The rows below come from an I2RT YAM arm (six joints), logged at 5 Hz.
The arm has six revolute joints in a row. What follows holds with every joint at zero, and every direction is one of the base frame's. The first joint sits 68 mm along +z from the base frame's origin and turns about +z. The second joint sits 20 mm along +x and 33.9 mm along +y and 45.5 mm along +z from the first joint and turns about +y. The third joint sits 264 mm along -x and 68.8 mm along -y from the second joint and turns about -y. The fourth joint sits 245 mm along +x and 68.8 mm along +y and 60 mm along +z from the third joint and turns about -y. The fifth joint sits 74 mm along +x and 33.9 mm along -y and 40.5 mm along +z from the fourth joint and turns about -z. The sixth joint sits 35.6 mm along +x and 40.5 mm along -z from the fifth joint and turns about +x. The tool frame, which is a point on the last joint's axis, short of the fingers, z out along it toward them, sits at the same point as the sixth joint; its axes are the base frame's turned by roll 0, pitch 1.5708 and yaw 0 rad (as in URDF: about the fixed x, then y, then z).
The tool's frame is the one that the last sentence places.
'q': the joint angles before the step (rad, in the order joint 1, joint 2, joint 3, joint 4, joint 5, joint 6). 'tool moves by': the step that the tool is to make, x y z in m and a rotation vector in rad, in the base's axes. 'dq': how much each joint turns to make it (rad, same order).
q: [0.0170, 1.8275, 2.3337, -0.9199, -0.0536, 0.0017]
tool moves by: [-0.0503, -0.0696, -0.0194, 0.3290, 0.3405, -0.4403]
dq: [-0.2077, -0.0532, -0.0001, -0.4087, 0.0312, 0.3761]
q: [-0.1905, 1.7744, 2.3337, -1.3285, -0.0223, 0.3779]
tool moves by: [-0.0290, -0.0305, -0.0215, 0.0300, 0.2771, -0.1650]
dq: [-0.1080, 0.0003, -0.0162, -0.2597, 0.0652, 0.0220]
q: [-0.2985, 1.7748, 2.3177, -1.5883, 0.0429, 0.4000]
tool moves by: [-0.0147, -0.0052, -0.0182, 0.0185, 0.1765, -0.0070]
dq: [-0.0286, -0.0231, -0.0851, -0.1098, 0.0240, -0.0351]
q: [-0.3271, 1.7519, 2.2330, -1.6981, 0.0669, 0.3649]
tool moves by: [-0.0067, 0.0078, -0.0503, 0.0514, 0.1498, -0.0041]
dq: [0.0188, -0.0984, -0.3348, 0.0765, 0.0042, 0.0226]
